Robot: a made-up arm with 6 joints. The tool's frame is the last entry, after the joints.
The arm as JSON. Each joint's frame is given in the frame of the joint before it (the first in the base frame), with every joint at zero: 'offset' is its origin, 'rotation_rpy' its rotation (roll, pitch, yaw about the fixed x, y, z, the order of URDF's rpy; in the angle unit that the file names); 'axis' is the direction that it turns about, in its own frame. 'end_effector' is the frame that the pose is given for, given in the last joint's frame.
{
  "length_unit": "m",
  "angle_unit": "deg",
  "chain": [
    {
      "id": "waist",
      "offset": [
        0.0,
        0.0,
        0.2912
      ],
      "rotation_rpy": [
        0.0,
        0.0,
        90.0
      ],
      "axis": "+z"
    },
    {
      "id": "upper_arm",
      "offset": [
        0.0,
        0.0,
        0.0
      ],
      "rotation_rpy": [
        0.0,
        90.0,
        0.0
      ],
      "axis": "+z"
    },
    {
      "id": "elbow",
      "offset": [
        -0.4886,
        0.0,
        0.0
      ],
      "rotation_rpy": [
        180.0,
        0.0,
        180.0
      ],
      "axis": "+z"
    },
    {
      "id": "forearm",
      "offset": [
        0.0,
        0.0,
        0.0
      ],
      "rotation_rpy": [
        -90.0,
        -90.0,
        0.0
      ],
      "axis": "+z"
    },
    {
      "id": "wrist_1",
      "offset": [
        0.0,
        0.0,
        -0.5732
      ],
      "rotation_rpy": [
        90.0,
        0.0,
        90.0
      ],
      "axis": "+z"
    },
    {
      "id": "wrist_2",
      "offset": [
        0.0,
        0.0,
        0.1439
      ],
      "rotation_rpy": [
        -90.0,
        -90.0,
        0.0
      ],
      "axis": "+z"
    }
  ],
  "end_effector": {
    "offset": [
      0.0,
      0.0,
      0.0
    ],
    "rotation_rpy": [
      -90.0,
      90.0,
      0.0
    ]
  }
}
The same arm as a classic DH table. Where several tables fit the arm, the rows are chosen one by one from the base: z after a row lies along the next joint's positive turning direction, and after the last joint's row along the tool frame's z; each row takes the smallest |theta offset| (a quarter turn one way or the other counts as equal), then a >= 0, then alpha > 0; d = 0 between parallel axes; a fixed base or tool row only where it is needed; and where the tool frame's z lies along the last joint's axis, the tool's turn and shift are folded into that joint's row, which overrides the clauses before.
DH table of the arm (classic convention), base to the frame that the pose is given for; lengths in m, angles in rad. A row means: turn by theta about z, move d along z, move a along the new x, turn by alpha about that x. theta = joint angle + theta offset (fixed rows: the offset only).
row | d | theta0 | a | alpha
waist | 0.2912 | 0.0000 | 0.0000 | -1.5708
upper_arm | 0.0000 | -1.5708 | 0.4886 | 3.1416
elbow | 0.0000 | 0.0000 | 0.0000 | -1.5708
forearm | -0.5732 | 0.0000 | 0.0000 | 1.5708
wrist_1 | 0.1439 | 0.0000 | 0.0000 | -1.5708
wrist_2 | 0.0000 | 1.5708 | 0.0000 | 1.5708
tool (fixed) | 0.0000 | -1.5708 | 0.0000 | 0.0000

